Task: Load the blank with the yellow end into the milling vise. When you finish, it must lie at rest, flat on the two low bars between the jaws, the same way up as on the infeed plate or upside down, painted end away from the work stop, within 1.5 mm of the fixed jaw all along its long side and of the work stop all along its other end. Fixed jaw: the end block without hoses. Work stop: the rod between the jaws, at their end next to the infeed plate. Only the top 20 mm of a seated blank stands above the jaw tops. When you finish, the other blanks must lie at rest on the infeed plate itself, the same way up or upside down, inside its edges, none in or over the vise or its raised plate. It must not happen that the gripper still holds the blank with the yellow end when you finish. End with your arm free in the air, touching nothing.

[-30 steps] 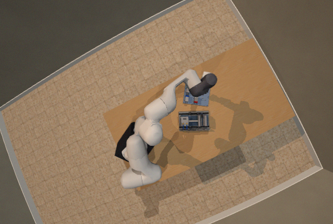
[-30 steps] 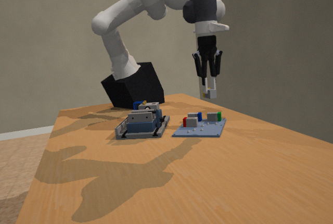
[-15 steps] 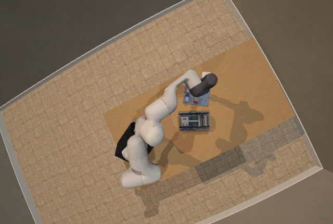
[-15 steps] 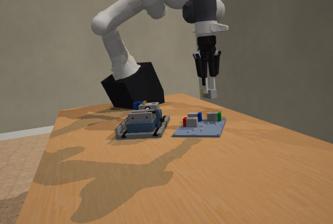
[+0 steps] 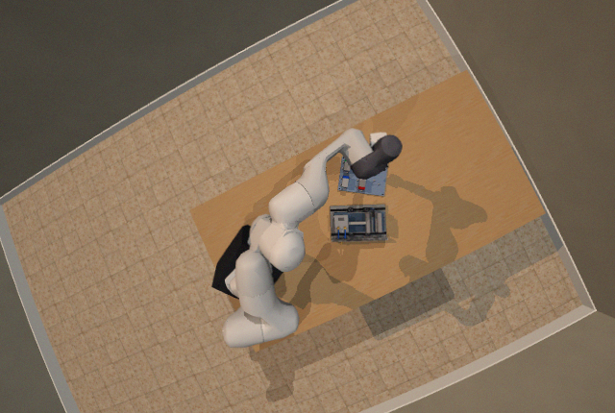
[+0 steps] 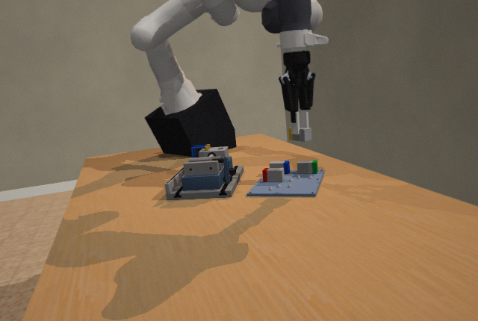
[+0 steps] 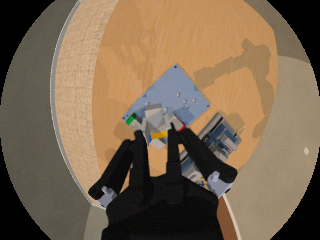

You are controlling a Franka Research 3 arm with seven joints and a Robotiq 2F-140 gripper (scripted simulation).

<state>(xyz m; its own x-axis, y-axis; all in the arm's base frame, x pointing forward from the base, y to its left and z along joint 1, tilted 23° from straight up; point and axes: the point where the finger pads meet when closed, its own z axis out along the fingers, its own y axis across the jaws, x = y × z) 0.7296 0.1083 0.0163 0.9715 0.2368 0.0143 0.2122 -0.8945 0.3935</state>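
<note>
Right now my hand is 40 mm above the yellow-ended blank. Round my hand: infeed plate (30 mm behind, 40 mm to the right, 180 mm below); red-ended blank (60 mm behind, 70 mm to the right, 160 mm below); green-ended blank (60 mm behind, 60 mm to the left, 160 mm below).
</note>
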